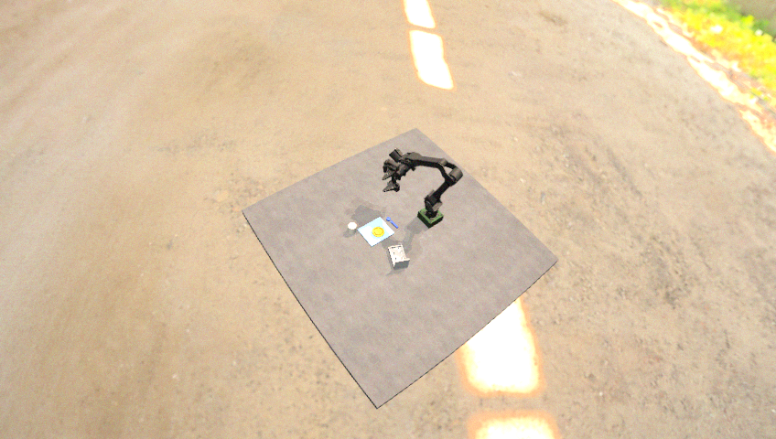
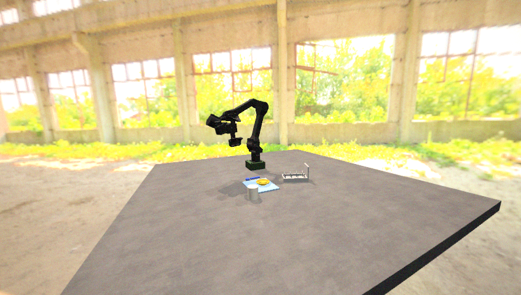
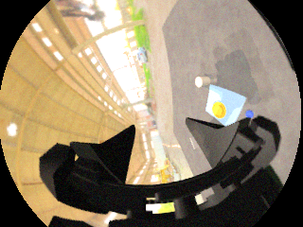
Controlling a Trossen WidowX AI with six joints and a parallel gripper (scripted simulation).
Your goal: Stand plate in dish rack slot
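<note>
Right now the yellow plate is 70 mm ahead of my gripper tip, 70 mm to the left of it and 250 mm below it. The rest, counted from my gripper tip: white cup 170 mm ahead, 20 mm to the right, 240 mm below; grey dish rack 90 mm ahead, 250 mm to the left, 240 mm below; light blue mat 70 mm ahead, 60 mm to the left, 270 mm below.
</note>
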